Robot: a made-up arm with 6 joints. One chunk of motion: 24 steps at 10 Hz.
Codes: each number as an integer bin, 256 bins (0 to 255) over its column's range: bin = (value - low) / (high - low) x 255, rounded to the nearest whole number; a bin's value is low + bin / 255 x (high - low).
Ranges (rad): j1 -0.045..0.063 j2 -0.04..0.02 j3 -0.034..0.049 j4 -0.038..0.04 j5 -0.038..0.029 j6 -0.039..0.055
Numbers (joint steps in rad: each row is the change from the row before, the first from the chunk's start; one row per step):
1: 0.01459 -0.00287 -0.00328 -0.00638 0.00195 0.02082
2: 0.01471 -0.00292 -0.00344 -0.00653 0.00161 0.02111
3: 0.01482 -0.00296 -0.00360 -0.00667 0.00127 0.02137
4: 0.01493 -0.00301 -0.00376 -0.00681 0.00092 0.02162
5: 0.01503 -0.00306 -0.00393 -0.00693 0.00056 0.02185
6: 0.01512 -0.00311 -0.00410 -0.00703 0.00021 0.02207
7: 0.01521 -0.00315 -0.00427 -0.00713 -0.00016 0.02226
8: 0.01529 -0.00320 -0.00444 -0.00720 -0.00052 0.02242
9: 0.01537 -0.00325 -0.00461 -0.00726 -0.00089 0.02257
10: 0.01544 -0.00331 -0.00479 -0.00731 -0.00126 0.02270
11: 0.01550 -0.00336 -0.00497 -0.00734 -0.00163 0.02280
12: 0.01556 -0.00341 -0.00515 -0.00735 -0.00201 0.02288
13: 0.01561 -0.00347 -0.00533 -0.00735 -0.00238 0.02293
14: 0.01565 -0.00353 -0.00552 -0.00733 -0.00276 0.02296
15: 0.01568 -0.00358 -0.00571 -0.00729 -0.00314 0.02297
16: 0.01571 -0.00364 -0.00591 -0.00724 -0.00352 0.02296
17: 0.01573 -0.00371 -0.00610 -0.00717 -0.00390 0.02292
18: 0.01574 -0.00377 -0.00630 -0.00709 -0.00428 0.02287
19: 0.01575 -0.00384 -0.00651 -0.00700 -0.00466 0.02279
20: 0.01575 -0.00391 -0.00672 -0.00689 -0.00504 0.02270
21: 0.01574 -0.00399 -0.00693 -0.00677 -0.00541 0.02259
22: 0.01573 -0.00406 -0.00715 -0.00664 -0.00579 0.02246
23: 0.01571 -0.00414 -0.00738 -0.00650 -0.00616 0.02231
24: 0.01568 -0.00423 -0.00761 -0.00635 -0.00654 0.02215
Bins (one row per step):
1: 141 158 94 103 152 162
2: 141 158 94 103 151 163
3: 141 157 93 102 149 164
4: 142 157 93 102 148 164
5: 142 157 92 102 147 165
6: 142 157 92 101 145 166
7: 142 157 91 101 144 166
8: 142 156 91 101 143 167
9: 143 156 90 100 141 167
10: 143 156 90 100 140 167
11: 143 156 89 100 138 168
12: 143 156 89 100 137 168
13: 143 155 88 100 136 168
14: 143 155 87 100 134 168
15: 143 155 87 100 133 168
16: 143 155 86 101 131 168
17: 143 154 86 101 130 168
18: 143 154 85 101 128 168
19: 143 154 84 101 127 168
20: 143 153 84 102 125 167
21: 143 153 83 102 124 167
22: 143 153 82 103 123 167
23: 143 152 82 103 121 166
24: 143 152 81 103 120 166

